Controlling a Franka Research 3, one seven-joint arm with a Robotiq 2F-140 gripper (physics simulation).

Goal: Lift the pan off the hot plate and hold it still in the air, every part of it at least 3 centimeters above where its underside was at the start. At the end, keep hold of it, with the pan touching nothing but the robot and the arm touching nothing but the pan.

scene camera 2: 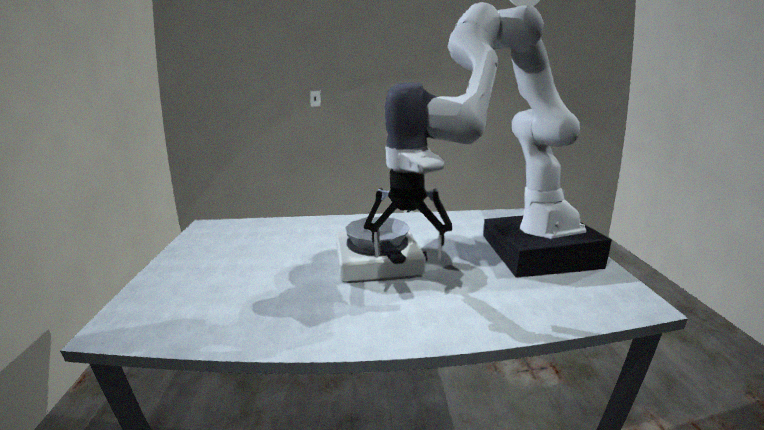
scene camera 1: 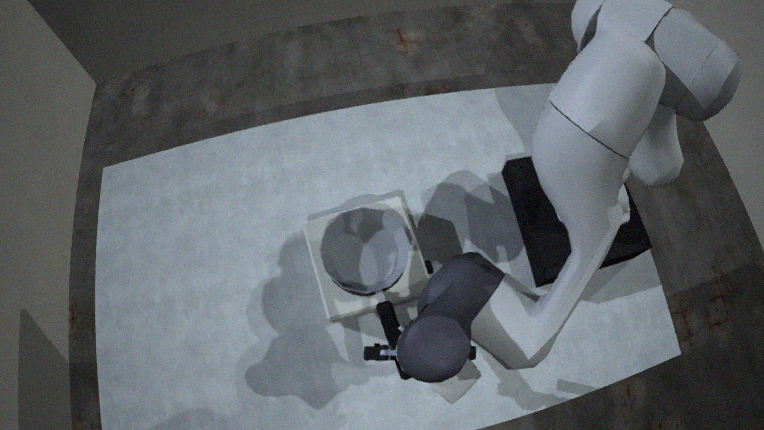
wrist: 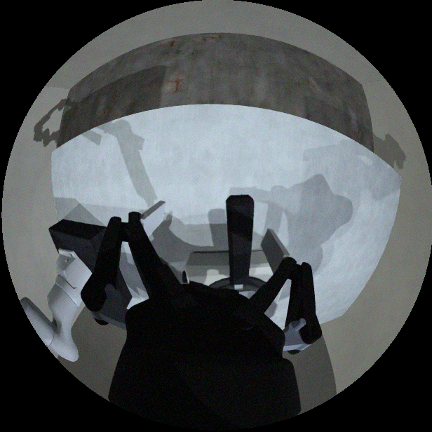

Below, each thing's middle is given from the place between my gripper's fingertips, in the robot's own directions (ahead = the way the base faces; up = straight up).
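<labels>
Grey pan (scene camera 1: 365, 249): 2 cm below my hand, 7 cm ahead, 15 cm to the right. Cream hot plate (scene camera 1: 340, 304): 10 cm below my hand, 7 cm ahead, 24 cm to the right.
</labels>
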